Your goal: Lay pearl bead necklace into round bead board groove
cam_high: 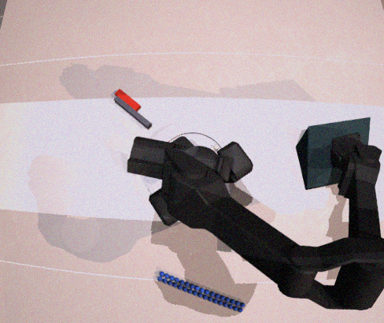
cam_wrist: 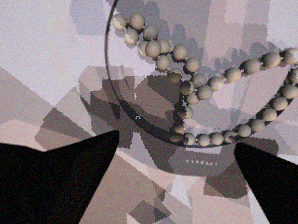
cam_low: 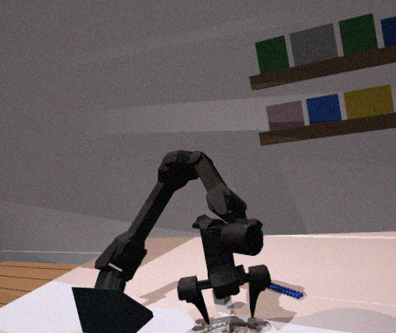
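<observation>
My gripper tip is now 1 cm short of the round bead board, 6 cm to the left of it and 1 cm above it. Round my gripper tip: small beige cube (7 cm behind, 12 cm to the left); then grey block (12 cm ahead, 23 cm to the right, 2 cm below).
</observation>
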